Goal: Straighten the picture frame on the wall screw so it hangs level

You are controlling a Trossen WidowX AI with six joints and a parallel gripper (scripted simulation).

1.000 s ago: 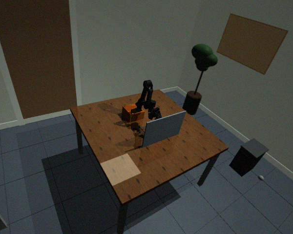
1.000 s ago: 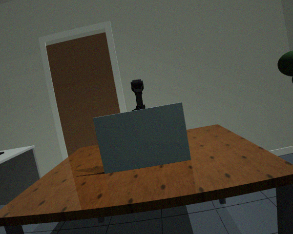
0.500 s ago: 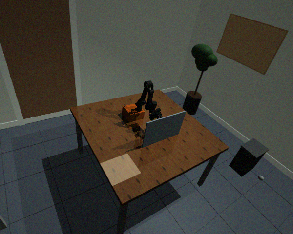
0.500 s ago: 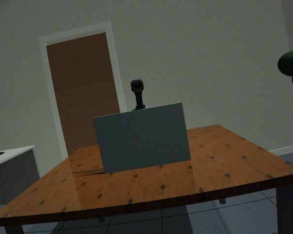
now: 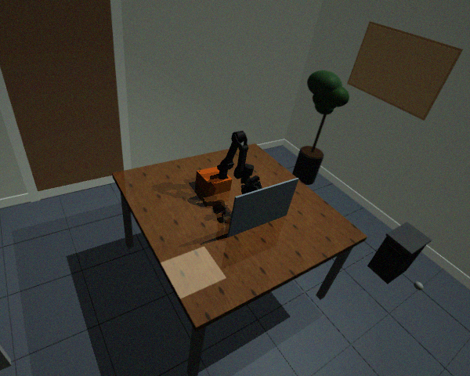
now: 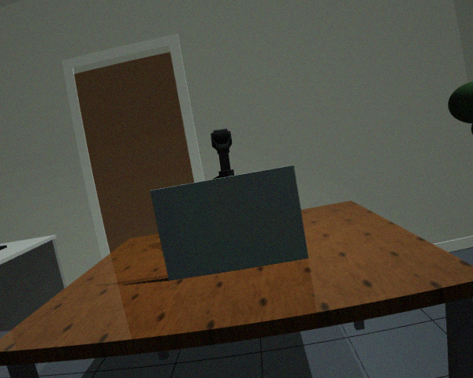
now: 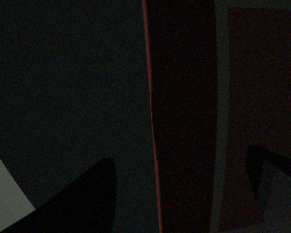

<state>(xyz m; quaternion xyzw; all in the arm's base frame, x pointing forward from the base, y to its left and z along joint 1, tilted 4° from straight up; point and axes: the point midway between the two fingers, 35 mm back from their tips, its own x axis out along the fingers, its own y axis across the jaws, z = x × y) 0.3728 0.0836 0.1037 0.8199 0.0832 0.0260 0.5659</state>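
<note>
The picture frame is 1 cm ahead of my gripper tip, 2 cm to the left of it and 5 cm below it. Also, from my gripper tip: grey wall panel: 2 cm ahead, 7 cm below.
</note>
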